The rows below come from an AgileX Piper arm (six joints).
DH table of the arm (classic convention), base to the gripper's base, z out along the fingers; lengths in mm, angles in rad. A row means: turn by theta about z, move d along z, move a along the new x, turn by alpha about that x. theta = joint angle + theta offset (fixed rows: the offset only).
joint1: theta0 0; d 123; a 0; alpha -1.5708
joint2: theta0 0.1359; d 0; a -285; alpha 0
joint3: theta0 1.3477; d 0; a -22; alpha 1.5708
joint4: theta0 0; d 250.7; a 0; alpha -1.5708
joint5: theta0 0; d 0; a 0; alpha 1.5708
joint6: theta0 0; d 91; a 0; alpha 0
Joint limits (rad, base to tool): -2.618..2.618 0..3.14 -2.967..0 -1.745..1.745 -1.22..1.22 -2.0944..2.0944
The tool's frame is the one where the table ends.
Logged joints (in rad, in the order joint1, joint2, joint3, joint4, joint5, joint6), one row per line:
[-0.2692 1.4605 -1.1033 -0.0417 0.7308 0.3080]
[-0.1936 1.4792 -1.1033 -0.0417 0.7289 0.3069]
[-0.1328 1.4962 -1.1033 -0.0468 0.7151 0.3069]
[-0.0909 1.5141 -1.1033 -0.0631 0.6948 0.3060]
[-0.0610 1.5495 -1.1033 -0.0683 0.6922 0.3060]
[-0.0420 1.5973 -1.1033 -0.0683 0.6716 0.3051]
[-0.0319 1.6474 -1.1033 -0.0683 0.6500 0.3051]
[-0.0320 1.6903 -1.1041 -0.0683 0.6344 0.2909]
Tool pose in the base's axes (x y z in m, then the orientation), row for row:
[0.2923 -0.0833 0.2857 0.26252 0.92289 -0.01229 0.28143]
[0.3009 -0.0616 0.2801 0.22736 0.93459 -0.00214 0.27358]
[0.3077 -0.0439 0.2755 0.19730 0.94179 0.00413 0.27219]
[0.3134 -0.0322 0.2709 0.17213 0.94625 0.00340 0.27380]
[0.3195 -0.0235 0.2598 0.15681 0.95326 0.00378 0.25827]
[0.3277 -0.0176 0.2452 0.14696 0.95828 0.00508 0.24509]
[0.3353 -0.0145 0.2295 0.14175 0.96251 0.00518 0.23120]
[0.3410 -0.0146 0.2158 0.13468 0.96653 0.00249 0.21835]
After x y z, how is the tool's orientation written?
As a quaternion, x y z w.
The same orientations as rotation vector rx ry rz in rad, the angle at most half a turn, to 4 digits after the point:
[0.7034 2.4727 -0.0329]
[0.6116 2.5140 -0.0058]
[0.5311 2.5352 0.0111]
[0.4630 2.5451 0.0091]
[0.4251 2.5844 0.0102]
[0.4011 2.6157 0.0139]
[0.3897 2.6464 0.0142]
[0.3728 2.6755 0.0069]

